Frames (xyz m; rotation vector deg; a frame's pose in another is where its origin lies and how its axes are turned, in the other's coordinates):
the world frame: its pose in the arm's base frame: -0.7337 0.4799 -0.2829 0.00 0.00 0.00
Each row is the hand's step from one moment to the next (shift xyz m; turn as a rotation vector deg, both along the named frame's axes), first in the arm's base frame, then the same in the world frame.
Working: the arm's base frame: its pose in the world frame: 0.7337 -0.4799 0.2829 0.00 0.00 0.00

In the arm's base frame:
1: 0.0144 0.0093 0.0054 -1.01 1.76 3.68
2: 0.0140 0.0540 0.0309 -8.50 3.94 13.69
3: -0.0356 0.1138 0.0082 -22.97 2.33 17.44
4: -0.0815 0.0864 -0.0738 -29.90 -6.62 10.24
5: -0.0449 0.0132 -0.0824 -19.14 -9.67 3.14
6: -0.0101 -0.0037 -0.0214 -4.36 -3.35 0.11
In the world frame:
1: 0.0144 0.0093 0.0054 -1.01 1.76 3.68
2: 0.0140 0.0540 0.0309 -8.50 3.94 13.69
3: -0.0356 0.1138 0.0082 -22.97 2.33 17.44
4: -0.0815 0.0864 -0.0738 -29.90 -6.62 10.24
5: -0.0449 0.0132 -0.0824 -19.14 -9.67 3.14
6: -0.0101 -0.0037 -0.0214 -4.36 -3.35 0.11

